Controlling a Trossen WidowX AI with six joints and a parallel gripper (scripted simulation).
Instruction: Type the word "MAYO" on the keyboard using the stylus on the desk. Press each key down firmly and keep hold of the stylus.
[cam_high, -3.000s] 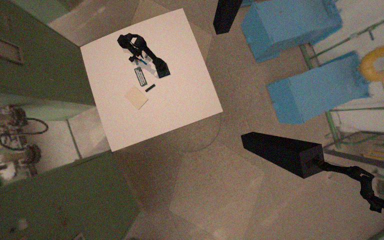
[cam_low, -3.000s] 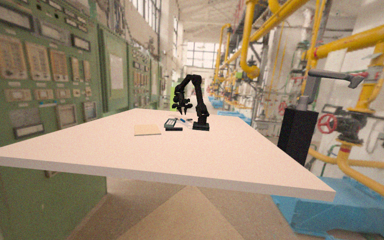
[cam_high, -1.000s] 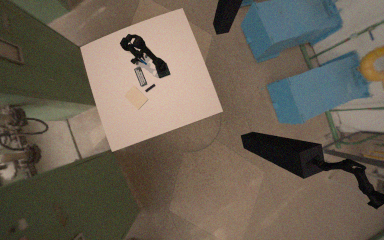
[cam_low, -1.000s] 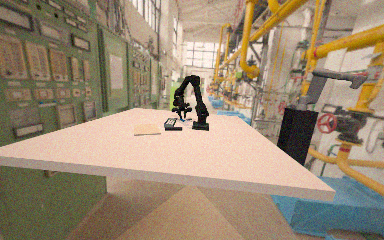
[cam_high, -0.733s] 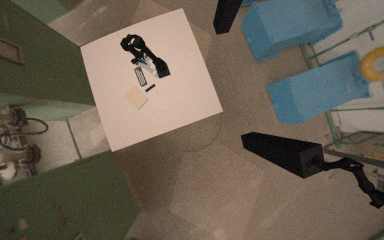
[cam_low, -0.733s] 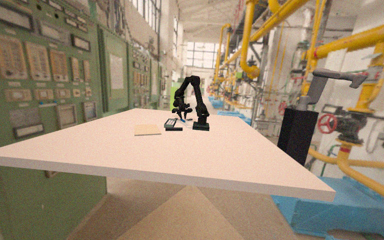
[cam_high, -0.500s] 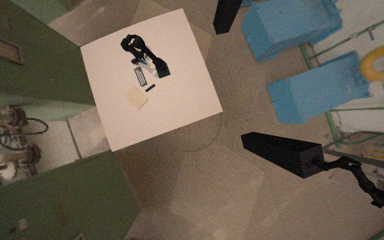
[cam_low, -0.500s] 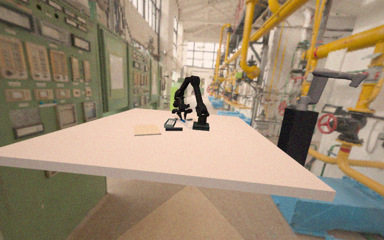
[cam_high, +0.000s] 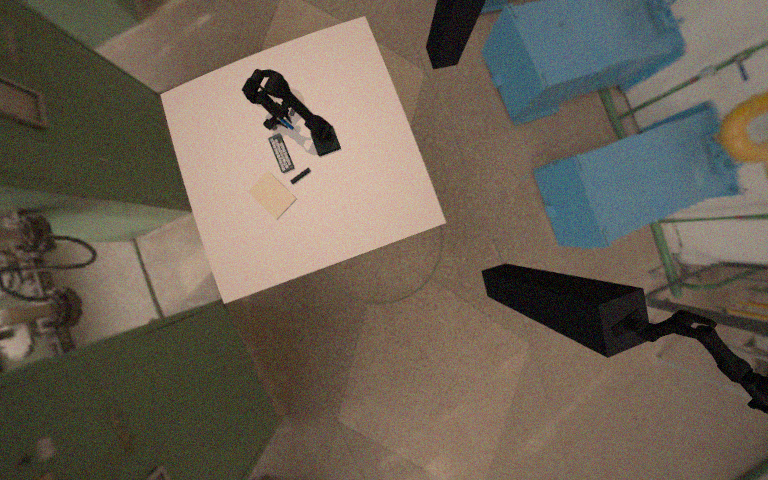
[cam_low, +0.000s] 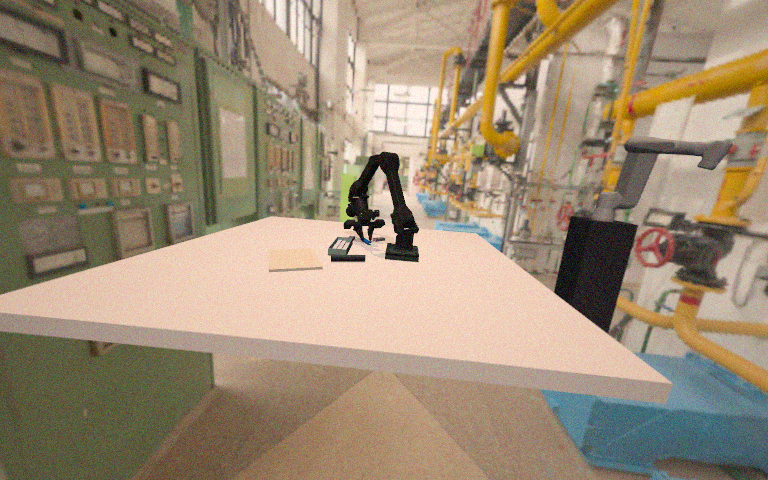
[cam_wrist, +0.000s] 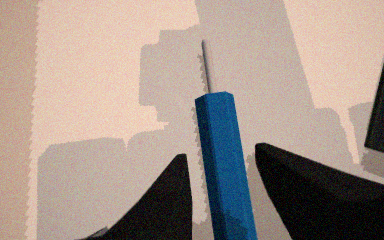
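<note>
Now: gripper tip 1 cm to the right of the blue stylus and 1 cm past it. Also, from my gripper tip: small black bar: 29 cm to the left; then small grey block: 8 cm ahead, 4 cm to the right; then tan pad: 35 cm to the left, 18 cm ahead.
</note>
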